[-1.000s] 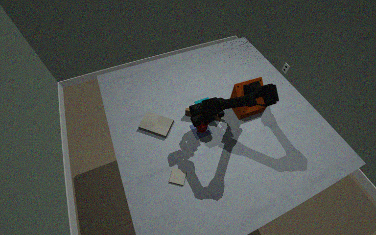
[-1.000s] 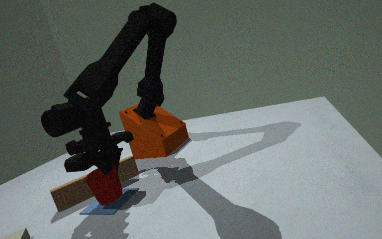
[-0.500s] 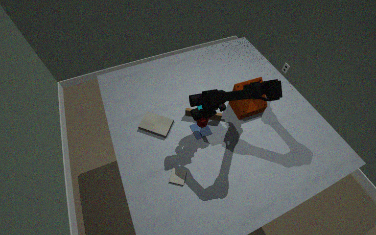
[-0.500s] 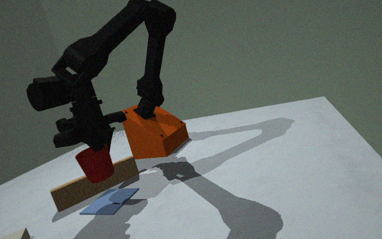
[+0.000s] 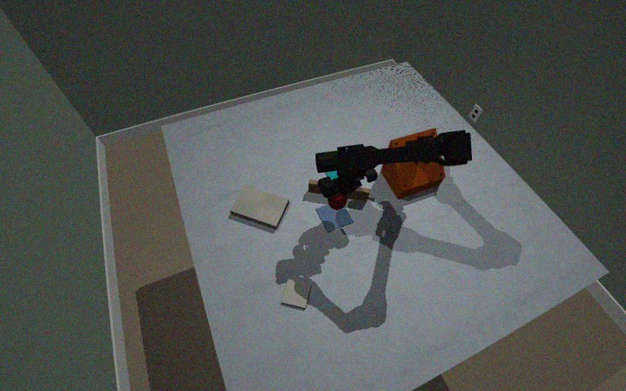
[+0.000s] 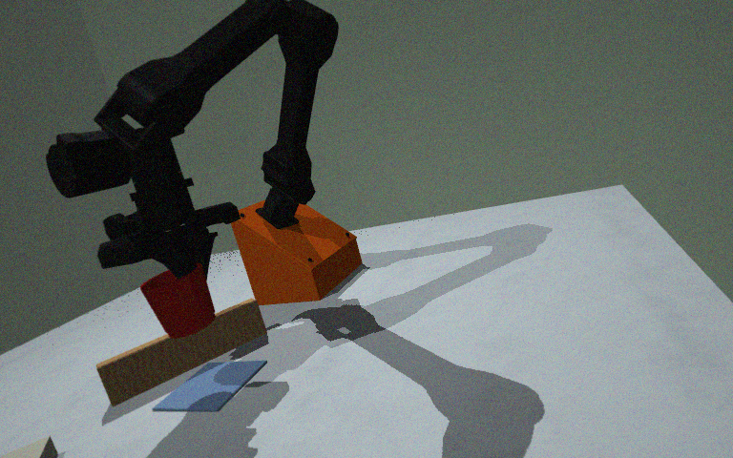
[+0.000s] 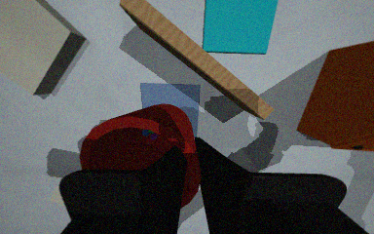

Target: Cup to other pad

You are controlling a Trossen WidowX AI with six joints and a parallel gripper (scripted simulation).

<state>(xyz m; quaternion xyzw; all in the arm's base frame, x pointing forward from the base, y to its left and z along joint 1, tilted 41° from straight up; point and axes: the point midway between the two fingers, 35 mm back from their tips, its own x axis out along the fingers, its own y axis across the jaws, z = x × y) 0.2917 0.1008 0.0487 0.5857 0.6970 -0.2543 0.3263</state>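
Now: the cyan pad 5 cm behind my gripper tip, 16 cm to the right of it and 12 cm below it. Round my gripper tip: red cup 3 cm ahead; wooden bar 1 cm behind, 8 cm to the right, 10 cm below.
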